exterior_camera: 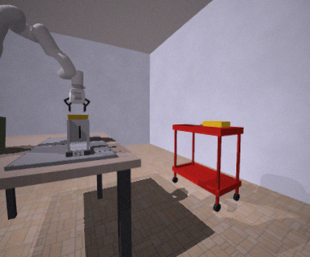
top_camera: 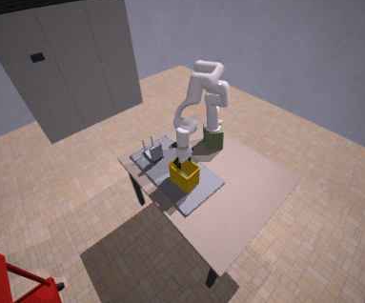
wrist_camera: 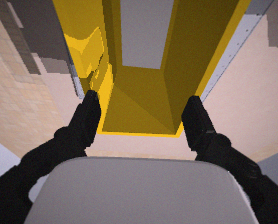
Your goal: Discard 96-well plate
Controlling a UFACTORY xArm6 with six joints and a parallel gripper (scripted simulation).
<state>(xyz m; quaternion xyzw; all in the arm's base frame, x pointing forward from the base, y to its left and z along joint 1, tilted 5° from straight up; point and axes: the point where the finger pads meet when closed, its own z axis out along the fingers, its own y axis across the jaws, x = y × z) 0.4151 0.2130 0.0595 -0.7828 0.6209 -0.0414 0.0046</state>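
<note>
The yellow plastics bin W1 lies 12 cm below my hand. The rest, counted from my hand: rack label (8 cm ahead, 44 cm to the right, 20 cm below).
</note>
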